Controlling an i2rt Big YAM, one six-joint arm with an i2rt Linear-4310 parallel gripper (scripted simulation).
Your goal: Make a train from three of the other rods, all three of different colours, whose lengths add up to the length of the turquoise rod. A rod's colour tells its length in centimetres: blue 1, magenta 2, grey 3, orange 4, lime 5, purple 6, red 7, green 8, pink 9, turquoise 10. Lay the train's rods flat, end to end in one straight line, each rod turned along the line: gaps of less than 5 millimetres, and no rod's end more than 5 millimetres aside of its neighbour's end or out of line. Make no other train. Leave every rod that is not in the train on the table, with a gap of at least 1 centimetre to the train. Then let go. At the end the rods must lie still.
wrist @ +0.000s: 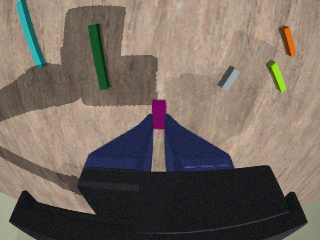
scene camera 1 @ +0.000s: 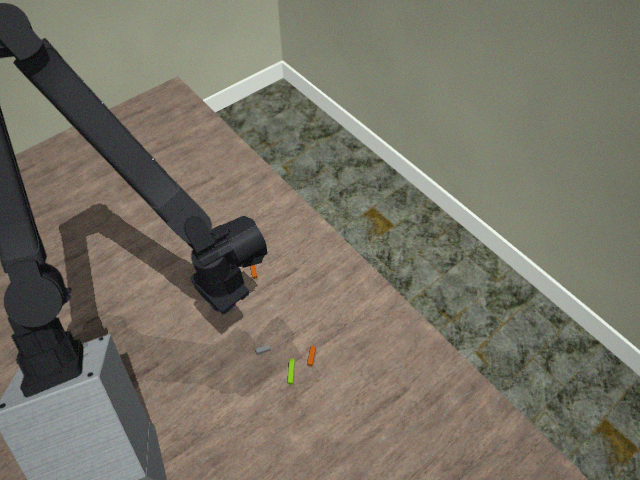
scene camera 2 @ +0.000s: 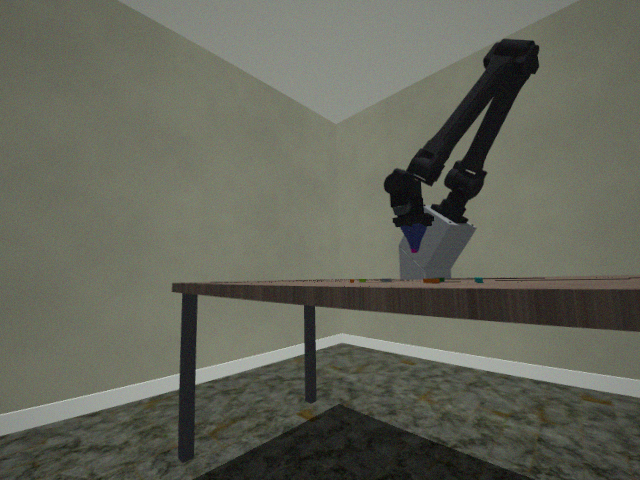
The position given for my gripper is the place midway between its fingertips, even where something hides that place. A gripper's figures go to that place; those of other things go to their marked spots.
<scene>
My gripper (wrist: pixel 158 120): 13 cm from the lens. A green rod (wrist: pixel 94 30): 19 cm from the lens.
</scene>
